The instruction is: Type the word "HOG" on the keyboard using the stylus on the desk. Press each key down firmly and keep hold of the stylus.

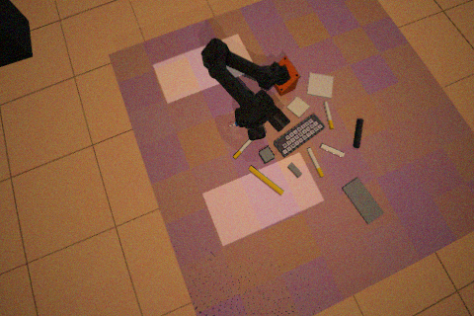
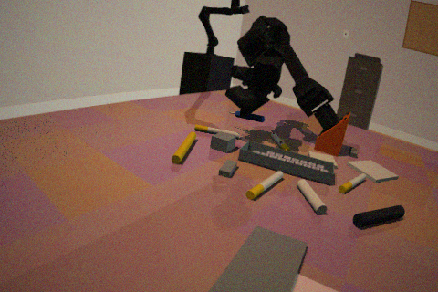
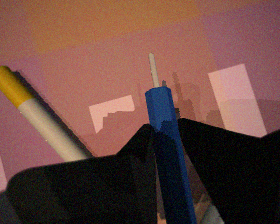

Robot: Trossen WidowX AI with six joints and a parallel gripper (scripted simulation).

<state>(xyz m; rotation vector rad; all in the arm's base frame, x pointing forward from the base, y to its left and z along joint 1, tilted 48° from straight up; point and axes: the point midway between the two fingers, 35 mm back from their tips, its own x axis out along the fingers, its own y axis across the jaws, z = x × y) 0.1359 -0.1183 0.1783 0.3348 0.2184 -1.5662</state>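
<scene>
My gripper tip is 1 cm to the left of the blue stylus. From my gripper tip the other things lie so: yellow stick 24 cm ahead, 4 cm below, 1 cm to the left; white cylinder 30 cm to the left, 22 cm ahead, 4 cm below; white pad 38 cm to the left, 7 cm behind, 4 cm below.
</scene>
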